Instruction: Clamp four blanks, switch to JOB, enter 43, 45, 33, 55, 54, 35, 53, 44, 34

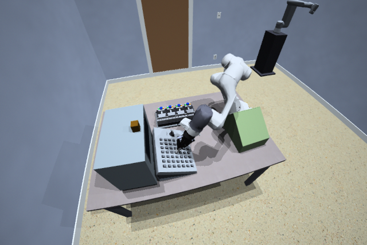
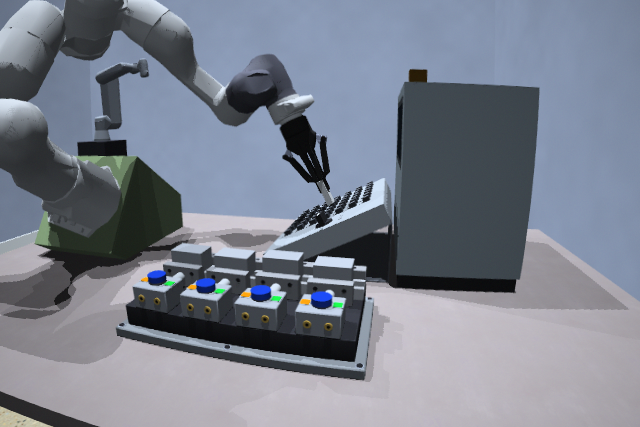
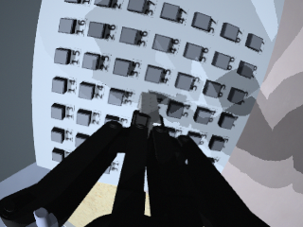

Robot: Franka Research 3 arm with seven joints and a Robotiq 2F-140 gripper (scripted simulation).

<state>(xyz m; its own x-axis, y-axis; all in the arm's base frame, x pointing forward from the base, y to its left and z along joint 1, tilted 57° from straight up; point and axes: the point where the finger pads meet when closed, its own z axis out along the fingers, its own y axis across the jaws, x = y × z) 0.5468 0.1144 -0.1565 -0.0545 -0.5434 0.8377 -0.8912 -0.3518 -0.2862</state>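
The key lies 1 cm behind my hand, 3 cm to the right of it and 5 cm below it. The rest, counted from my hand: keypad (4 cm ahead, 5 cm to the right, 7 cm below); selector knob (1 cm ahead, 16 cm to the right, 3 cm below).
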